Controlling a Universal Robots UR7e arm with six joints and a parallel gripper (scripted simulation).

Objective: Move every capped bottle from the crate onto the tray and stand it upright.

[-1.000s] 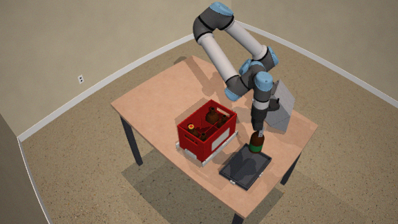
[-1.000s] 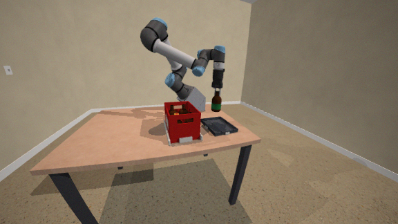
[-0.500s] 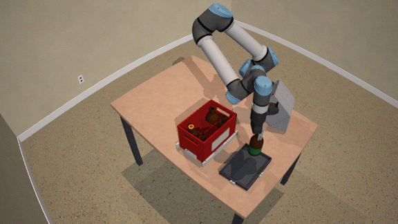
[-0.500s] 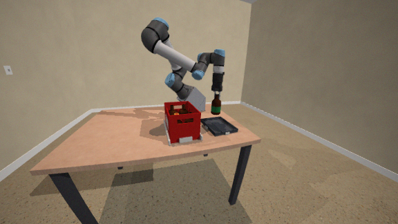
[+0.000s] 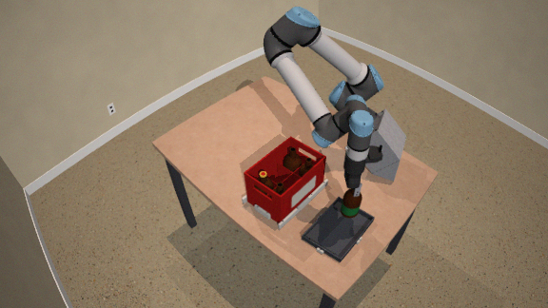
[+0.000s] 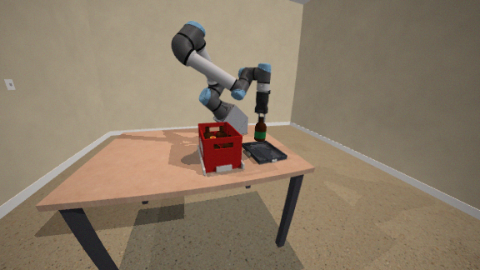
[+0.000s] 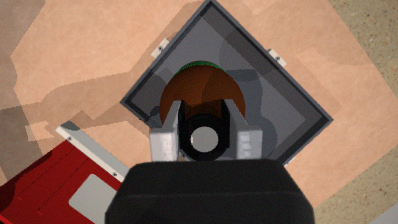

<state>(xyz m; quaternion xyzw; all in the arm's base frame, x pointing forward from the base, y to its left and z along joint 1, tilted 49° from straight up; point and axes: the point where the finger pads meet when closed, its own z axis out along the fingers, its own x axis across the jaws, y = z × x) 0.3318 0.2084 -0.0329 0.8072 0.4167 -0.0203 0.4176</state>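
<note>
My gripper is now 6 cm above the white-capped bottle. Round my hand: dark tray 6 cm ahead, 19 cm below; then red crate 6 cm ahead, 29 cm to the right, 12 cm below.
</note>
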